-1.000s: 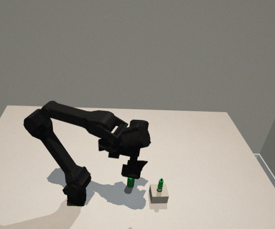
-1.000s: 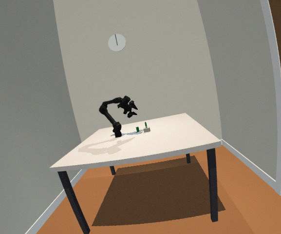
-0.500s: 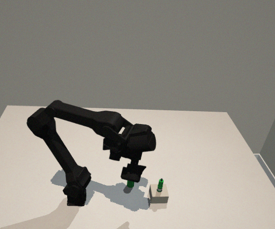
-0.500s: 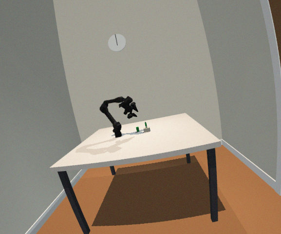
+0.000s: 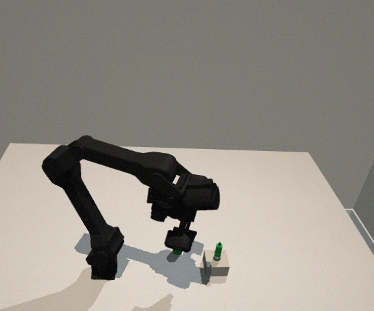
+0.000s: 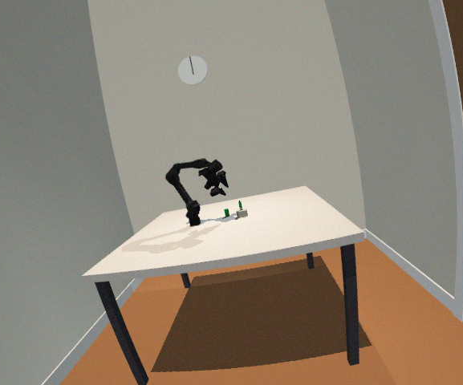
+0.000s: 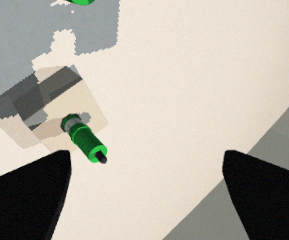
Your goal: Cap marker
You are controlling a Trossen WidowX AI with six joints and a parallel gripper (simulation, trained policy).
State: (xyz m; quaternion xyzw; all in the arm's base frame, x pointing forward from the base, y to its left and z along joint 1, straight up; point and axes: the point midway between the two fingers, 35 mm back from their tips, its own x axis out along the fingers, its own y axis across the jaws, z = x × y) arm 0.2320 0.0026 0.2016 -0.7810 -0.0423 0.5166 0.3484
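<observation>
Now: gripper tip 150 mm above the green cap, 50 mm to the right of it and 40 mm past it. Also, from my gripper tip: pale holder block (160 mm below, 70 mm ahead, 10 mm to the right).
</observation>
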